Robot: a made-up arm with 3 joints.
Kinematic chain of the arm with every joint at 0, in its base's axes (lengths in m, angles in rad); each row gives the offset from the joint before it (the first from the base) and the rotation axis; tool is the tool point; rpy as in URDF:
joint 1: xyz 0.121 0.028 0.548 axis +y
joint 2: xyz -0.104 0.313 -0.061 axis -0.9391 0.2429 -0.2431
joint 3: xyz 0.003 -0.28 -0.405 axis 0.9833 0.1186 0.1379
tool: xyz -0.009 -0.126 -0.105 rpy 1.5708 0 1.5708
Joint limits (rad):
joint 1: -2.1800..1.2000
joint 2: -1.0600..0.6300
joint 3: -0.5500..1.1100
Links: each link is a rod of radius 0.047 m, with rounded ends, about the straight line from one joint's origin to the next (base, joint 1, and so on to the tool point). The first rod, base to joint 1, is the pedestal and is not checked.
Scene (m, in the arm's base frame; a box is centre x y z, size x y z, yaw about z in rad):
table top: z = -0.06
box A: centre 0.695 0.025 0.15 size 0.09 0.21 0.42 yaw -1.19
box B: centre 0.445 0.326 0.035 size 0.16 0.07 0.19 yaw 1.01
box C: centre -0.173 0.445 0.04 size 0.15 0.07 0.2 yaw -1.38
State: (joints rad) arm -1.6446 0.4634 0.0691
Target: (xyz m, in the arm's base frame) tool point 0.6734 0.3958 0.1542
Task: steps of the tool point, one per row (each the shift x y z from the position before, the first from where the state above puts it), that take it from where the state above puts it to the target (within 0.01 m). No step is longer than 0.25 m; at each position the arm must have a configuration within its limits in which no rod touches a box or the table.
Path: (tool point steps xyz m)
1: 0.1623 0.1027 0.1095
2: 0.1006 0.1500 0.1236
3: 0.0297 0.1768 0.1129
4: -0.0356 0.1793 0.0802
5: 0.0410 0.0047 -0.1605
6: 0.0006 0.0047 -0.1659
7: -0.0400 0.0047 -0.1614
8: -0.0784 0.0046 -0.1470

